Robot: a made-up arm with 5 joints.
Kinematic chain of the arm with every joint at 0, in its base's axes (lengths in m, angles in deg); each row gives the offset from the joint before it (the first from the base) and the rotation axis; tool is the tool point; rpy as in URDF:
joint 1: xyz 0 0 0.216 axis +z
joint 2: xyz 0 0 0 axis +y
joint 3: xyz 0.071 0 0.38 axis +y
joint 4: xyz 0.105 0 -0.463 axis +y
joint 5: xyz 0.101 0 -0.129 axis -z
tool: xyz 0 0 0 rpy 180 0 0
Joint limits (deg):
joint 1: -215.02..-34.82
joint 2: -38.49..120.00
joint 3: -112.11..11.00
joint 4: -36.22..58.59
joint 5: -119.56..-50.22
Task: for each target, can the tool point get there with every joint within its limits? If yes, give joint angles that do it. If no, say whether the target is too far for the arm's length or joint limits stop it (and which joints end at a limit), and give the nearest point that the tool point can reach.
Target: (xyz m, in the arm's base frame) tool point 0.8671 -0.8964 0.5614
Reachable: no: too far | nearest point 0.6443 -0.6661 0.4727 | short by 0.332 m
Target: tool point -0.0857 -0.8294 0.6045
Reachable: yes | joints -95.90 22.19 -99.08 1.11 -83.64
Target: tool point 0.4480 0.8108 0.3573
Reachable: no: joint limits stop it (at a limit: joint 2) | nearest point 0.1520 0.2751 0.1602 | short by 0.643 m
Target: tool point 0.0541 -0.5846 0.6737
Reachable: yes | joints -84.71 -15.23 -61.23 -4.18 -58.29
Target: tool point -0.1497 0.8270 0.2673
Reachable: no: joint limits stop it (at a limit: joint 2) | nearest point -0.0576 0.3182 0.1292 | short by 0.535 m
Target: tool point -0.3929 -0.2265 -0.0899
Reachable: yes | joints -150.03 29.05 -36.48 30.30 -109.02
